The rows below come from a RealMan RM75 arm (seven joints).
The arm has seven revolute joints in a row. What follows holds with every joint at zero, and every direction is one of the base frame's.
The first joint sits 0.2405 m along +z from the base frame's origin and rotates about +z.
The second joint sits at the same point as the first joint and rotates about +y.
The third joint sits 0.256 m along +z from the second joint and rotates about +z.
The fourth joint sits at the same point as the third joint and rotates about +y.
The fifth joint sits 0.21 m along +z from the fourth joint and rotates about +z.
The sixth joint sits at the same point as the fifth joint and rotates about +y.
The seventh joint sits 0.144 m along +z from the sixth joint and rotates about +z.
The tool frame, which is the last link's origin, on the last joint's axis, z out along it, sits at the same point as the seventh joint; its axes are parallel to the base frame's.
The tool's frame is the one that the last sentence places.
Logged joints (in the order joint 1, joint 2, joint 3, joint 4, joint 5, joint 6, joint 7), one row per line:
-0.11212, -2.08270, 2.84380, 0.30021, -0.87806, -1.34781, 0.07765
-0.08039, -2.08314, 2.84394, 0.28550, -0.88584, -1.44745, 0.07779
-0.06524, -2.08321, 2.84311, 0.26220, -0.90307, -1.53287, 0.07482
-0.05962, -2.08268, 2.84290, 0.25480, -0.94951, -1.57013, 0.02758
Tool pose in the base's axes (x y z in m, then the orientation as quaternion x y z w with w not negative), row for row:
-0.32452, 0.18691, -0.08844, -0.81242, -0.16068, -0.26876, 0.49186
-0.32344, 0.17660, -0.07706, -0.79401, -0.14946, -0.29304, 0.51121
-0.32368, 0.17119, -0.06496, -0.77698, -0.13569, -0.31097, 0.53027
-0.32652, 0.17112, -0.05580, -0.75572, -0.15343, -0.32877, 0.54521
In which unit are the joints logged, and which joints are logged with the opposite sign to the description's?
The joints are logged in radians. Opposite sign: joint 6.
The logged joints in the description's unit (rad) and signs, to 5 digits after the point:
-0.11212, -2.08270, 2.84380, 0.30021, -0.87806, 1.34781, 0.07765
-0.08039, -2.08314, 2.84394, 0.28550, -0.88584, 1.44745, 0.07779
-0.06524, -2.08321, 2.84311, 0.26220, -0.90307, 1.53287, 0.07482
-0.05962, -2.08268, 2.84290, 0.25480, -0.94951, 1.57013, 0.02758

